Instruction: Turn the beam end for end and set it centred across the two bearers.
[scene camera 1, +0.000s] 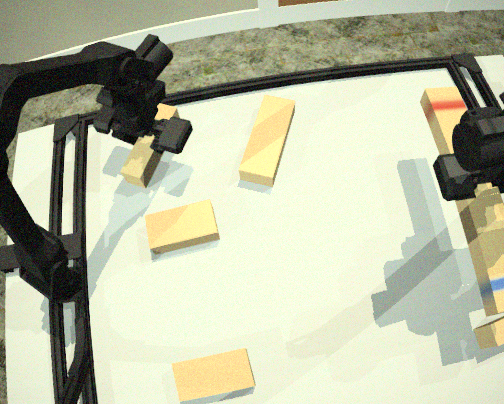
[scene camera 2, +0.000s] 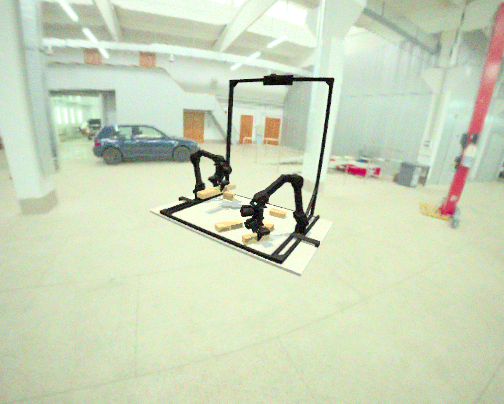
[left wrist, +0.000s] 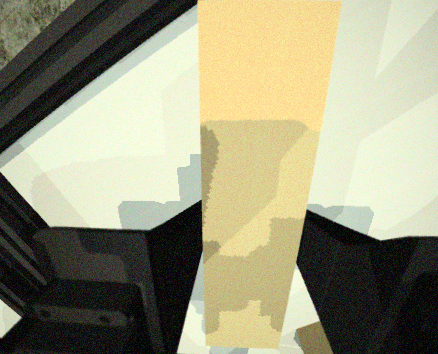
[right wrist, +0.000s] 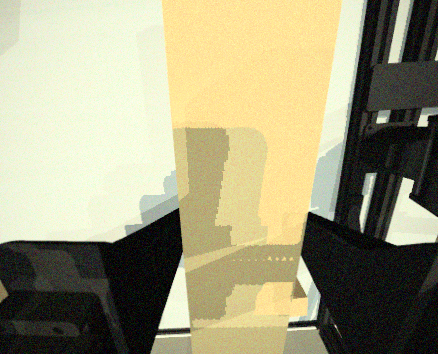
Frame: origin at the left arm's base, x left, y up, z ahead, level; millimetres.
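Where they show: left gripper, between the fingertips: (scene camera 1: 152, 149) (scene camera 2: 256, 238) (left wrist: 244, 206); right gripper, between the fingertips: (scene camera 1: 473, 195) (scene camera 2: 218, 191) (right wrist: 237, 211); left arm's base, origin of its link: (scene camera 1: 65, 285) (scene camera 2: 300, 231); right arm's base, origin of its link: (scene camera 2: 198, 199) (right wrist: 383, 148).
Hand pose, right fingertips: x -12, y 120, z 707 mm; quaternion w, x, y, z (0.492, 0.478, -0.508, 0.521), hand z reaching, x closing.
Observation:
Things, the pixels of their top centre, and the offset from my right fingertips. "pt": a spot on its surface instead.
- long wooden beam, centre of its top: (right wrist: 244, 234) (scene camera 1: 480, 185) (scene camera 2: 217, 187) dz +0, dx +3, dy +29 mm
- plain wooden block, centre of its top: (left wrist: 251, 234) (scene camera 1: 148, 138) (scene camera 2: 256, 234) dz -517, dx +266, dy -90 mm
- plain long block, centre of its top: (scene camera 1: 268, 133) (scene camera 2: 229, 222) dz -291, dx +233, dy -101 mm
- bottom, a spot on its surface: (scene camera 1: 214, 375) pt dz -452, dx -177, dy -101 mm
The long wooden beam (scene camera 1: 486, 245) (scene camera 2: 206, 193) (right wrist: 252, 75) has a red band near one end and a blue band near the other. My right gripper (scene camera 1: 485, 186) (right wrist: 237, 211) is shut on it between the bands, and its shadow lies apart from it. My left gripper (scene camera 1: 144, 137) (scene camera 2: 256, 230) (left wrist: 244, 206) is shut on a plain wooden block (scene camera 1: 141, 162) (left wrist: 270, 65), which it holds above the table. A plain long block (scene camera 1: 267, 140) and two shorter blocks, one in the left middle (scene camera 1: 182, 227) and one at the bottom (scene camera 1: 214, 375), lie apart. I cannot tell which blocks are the bearers.
Another block (scene camera 1: 489, 334) shows partly at the lower right, by the beam's blue-banded end. The black frame rail (scene camera 1: 310, 77) runs along the top edge of the white table in scene camera 1. A tall black gantry (scene camera 2: 325, 135) stands at the table in scene camera 2.

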